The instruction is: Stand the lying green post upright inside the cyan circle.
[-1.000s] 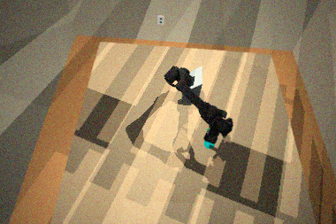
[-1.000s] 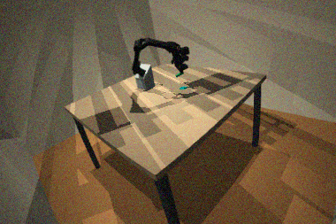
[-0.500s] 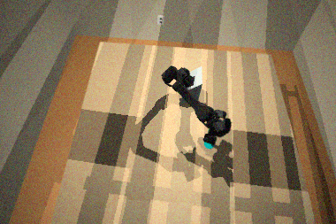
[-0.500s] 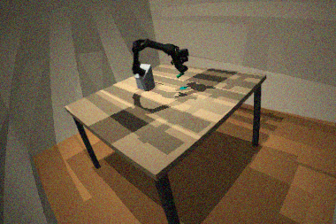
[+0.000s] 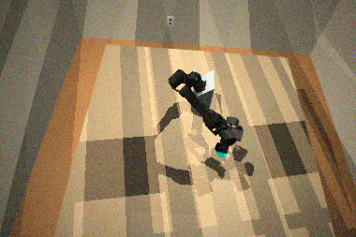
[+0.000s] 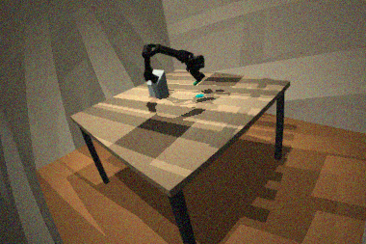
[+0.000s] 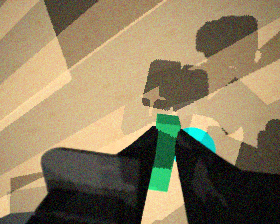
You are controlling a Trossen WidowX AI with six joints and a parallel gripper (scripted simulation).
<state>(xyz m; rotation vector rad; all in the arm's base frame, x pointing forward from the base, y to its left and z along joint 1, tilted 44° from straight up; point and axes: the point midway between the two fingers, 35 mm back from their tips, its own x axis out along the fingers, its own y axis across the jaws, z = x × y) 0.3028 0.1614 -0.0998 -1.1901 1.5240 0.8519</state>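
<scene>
Now: gripper tip 10 mm short of the cyan circle, 30 mm to the left of it and 110 mm above it. Round my gripper tip: green post (10 mm behind, 20 mm to the right, 10 mm below).
</scene>
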